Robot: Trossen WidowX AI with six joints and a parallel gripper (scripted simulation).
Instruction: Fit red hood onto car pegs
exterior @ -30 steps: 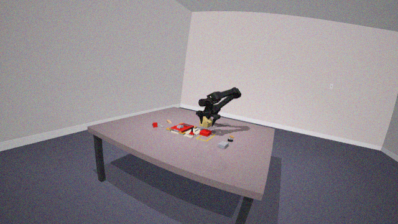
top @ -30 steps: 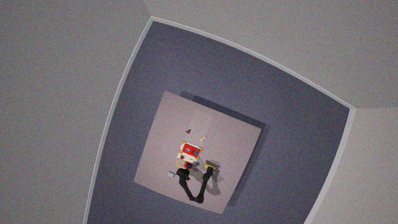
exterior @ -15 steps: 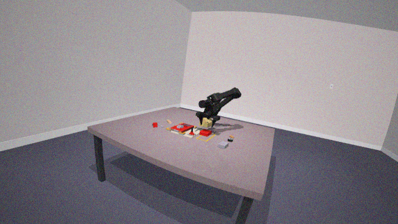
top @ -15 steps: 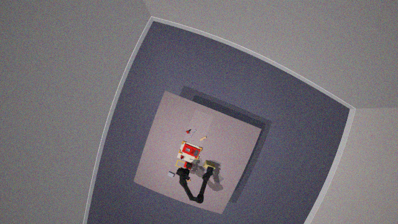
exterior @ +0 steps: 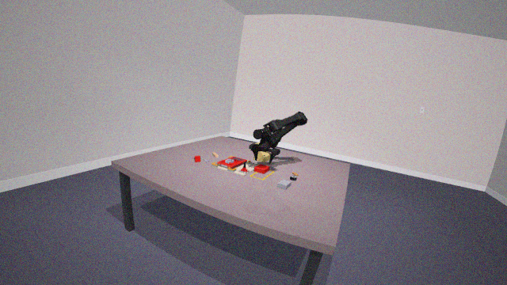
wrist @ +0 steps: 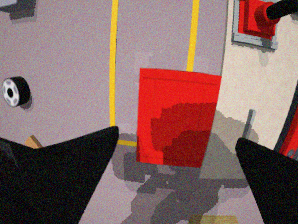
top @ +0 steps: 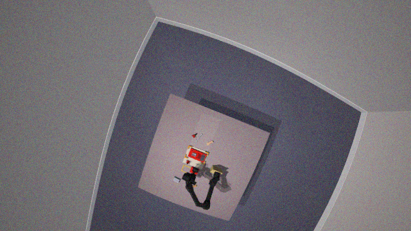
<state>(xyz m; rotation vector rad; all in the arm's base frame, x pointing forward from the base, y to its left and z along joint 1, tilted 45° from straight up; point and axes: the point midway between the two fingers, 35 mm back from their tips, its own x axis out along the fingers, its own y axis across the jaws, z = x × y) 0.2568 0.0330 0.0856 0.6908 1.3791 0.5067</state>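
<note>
Right now the red hood is 40 mm below my gripper tip. The rest, counted from my gripper tip: black wheel (30 mm ahead, 210 mm to the left, 50 mm below); then tan piece (80 mm behind, 380 mm to the right, 50 mm below).
</note>
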